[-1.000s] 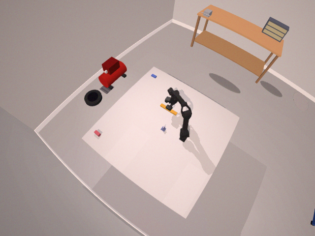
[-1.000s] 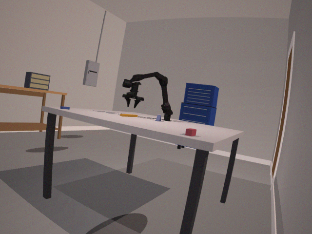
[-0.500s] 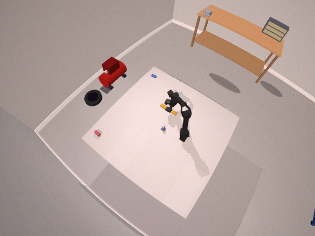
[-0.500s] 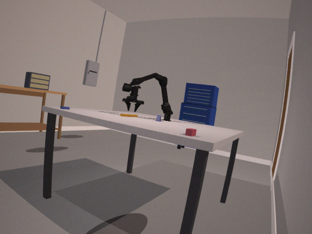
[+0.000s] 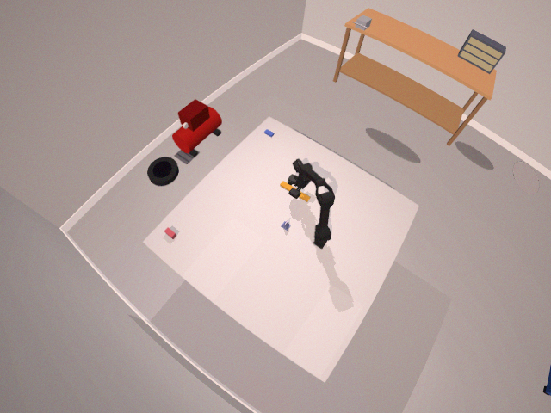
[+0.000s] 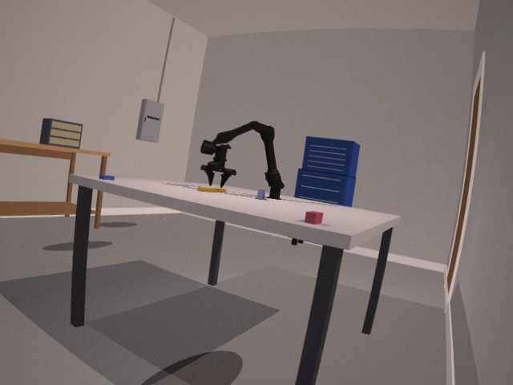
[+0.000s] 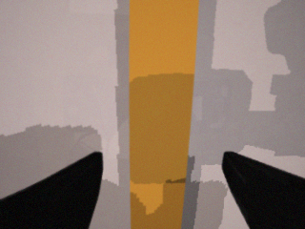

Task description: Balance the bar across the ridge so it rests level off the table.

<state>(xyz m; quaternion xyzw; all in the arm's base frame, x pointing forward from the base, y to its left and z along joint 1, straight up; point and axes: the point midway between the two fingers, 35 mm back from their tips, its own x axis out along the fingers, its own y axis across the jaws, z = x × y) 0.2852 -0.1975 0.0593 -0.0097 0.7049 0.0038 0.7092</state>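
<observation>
Now: gripper tip 30 mm short of the orange bar and 20 mm above it. Round my gripper tip: red block: 450 mm ahead, 700 mm to the left, 10 mm below; blue block: 450 mm ahead, 300 mm to the right, 20 mm below.
</observation>
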